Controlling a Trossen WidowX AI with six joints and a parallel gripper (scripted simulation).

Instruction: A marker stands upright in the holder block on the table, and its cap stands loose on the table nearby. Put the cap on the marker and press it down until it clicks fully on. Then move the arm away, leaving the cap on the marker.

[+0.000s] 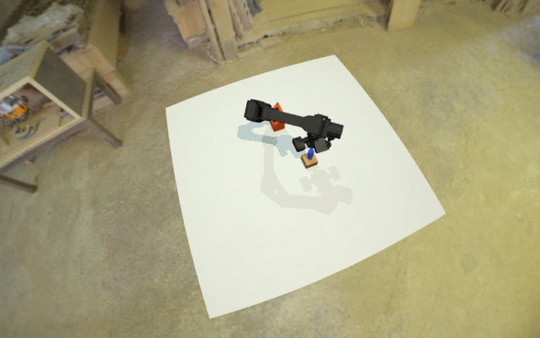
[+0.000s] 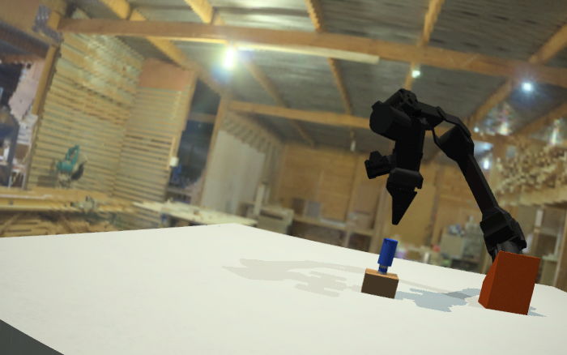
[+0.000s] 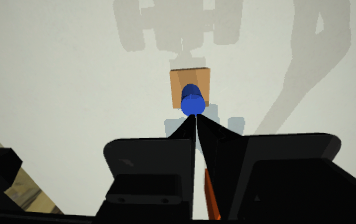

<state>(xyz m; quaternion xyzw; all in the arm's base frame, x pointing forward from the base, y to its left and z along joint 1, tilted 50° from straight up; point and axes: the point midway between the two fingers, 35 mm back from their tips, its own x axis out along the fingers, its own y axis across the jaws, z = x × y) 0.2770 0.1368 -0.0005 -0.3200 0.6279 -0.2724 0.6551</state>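
Now: gripper tip 60 mm above the blue cap. From my gripper tip the other things lie so: grey marker (60 mm below); brown holder block (120 mm below).
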